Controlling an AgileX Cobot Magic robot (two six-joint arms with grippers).
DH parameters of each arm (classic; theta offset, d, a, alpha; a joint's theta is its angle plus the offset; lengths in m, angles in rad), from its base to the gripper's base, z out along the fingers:
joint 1: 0 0.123 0 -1.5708
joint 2: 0.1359 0 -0.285 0
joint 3: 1.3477 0 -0.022 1.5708
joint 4: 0 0.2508 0 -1.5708
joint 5: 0 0 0.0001 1.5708
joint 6: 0 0.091 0 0
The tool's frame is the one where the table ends.
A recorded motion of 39 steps. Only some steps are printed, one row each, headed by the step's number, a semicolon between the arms.
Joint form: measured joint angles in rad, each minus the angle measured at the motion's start. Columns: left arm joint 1, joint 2, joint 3, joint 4, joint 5, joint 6; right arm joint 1, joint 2, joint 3, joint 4, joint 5, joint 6.
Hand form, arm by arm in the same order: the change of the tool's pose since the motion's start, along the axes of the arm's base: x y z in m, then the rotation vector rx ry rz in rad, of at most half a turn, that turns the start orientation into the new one. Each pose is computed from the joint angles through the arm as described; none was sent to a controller.
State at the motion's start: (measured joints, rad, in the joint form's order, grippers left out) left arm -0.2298 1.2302 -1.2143 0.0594 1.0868 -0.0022; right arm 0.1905 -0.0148 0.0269 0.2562 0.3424 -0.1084
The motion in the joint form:
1: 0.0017 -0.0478 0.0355 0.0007 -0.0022 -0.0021; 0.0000 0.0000 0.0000 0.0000 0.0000 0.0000
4: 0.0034 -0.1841 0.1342 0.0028 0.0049 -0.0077; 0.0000 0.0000 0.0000 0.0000 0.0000 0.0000
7: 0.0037 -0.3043 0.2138 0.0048 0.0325 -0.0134; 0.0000 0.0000 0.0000 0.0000 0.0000 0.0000
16: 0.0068 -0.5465 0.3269 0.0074 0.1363 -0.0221; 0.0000 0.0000 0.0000 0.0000 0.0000 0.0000
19: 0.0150 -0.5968 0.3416 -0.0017 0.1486 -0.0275; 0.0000 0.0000 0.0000 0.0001 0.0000 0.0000
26: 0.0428 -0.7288 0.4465 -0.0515 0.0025 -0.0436; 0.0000 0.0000 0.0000 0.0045 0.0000 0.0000
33: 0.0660 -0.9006 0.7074 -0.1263 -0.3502 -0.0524; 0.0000 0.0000 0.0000 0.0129 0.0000 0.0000
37: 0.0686 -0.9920 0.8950 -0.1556 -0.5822 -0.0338; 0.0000 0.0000 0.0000 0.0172 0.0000 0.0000
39: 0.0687 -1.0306 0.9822 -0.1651 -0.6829 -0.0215; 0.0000 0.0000 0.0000 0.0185 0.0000 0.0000
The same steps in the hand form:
1: -0.0122 0.0033 0.0007 -0.0037 -0.0141 0.0034; 0.0000 0.0000 0.0000 0.0000 0.0000 0.0000
4: -0.0475 0.0120 -0.0007 -0.0117 -0.0439 0.0104; 0.0000 0.0000 0.0000 0.0000 0.0000 0.0000
7: -0.0788 0.0195 -0.0049 -0.0161 -0.0566 0.0174; 0.0000 0.0000 0.0000 0.0000 0.0000 0.0000
16: -0.1409 0.0346 -0.0133 -0.0256 -0.0812 0.0348; 0.0000 0.0000 0.0000 0.0000 0.0000 0.0000
19: -0.1526 0.0371 -0.0138 -0.0425 -0.1014 0.0457; 0.0000 0.0000 0.0000 0.0001 0.0000 0.0000
26: -0.1684 0.0380 -0.0257 -0.1350 -0.2587 0.0653; 0.0000 0.0001 0.0000 0.0044 0.0008 0.0003
33: -0.1723 0.0354 -0.0682 -0.2665 -0.5008 0.0805; -0.0001 0.0004 0.0001 0.0126 0.0024 0.0010
37: -0.1708 0.0352 -0.1037 -0.3076 -0.6315 0.0799; -0.0001 0.0005 0.0001 0.0168 0.0032 0.0013
39: -0.1702 0.0356 -0.1214 -0.3162 -0.6833 0.0794; -0.0001 0.0005 0.0001 0.0181 0.0035 0.0014

